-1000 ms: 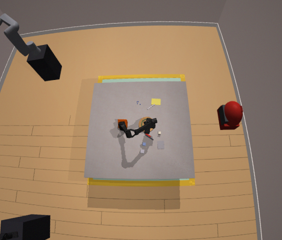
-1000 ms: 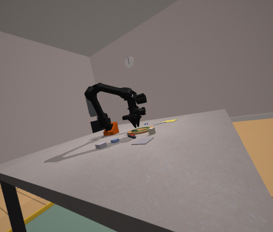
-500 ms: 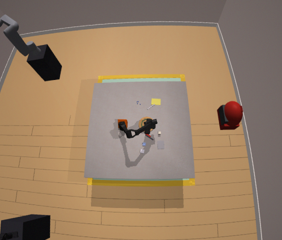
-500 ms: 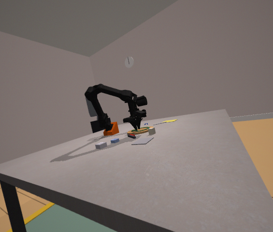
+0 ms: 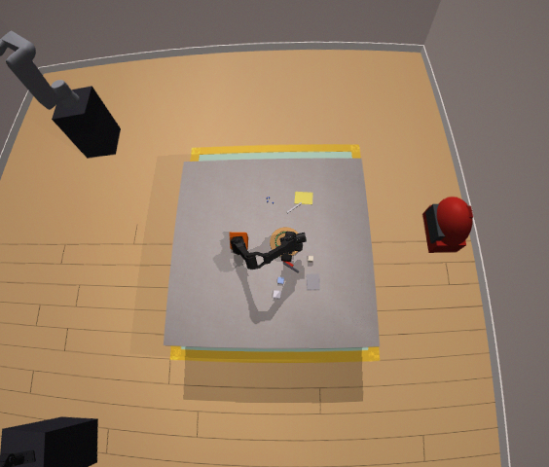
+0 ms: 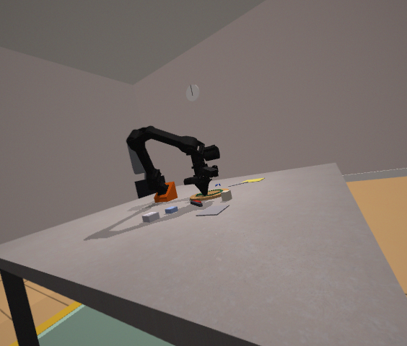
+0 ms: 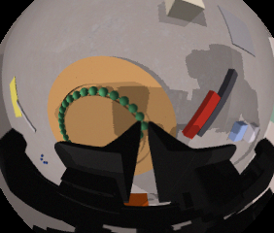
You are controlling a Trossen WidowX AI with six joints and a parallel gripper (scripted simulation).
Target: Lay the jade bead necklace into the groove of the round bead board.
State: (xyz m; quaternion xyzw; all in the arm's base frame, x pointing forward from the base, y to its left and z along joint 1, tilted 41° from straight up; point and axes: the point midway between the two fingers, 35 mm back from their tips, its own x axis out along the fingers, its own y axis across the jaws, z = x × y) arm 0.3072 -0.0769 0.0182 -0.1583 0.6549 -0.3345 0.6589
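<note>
Right now the round wooden bead board is 10 mm behind my gripper tip, 60 mm to the left of it and 10 mm below it. Round my gripper tip: beige cube (130 mm ahead, 70 mm to the right); then red-handled tool (90 mm to the right, 10 mm below); then blue block (60 mm behind, 190 mm to the right, 10 mm below).
</note>
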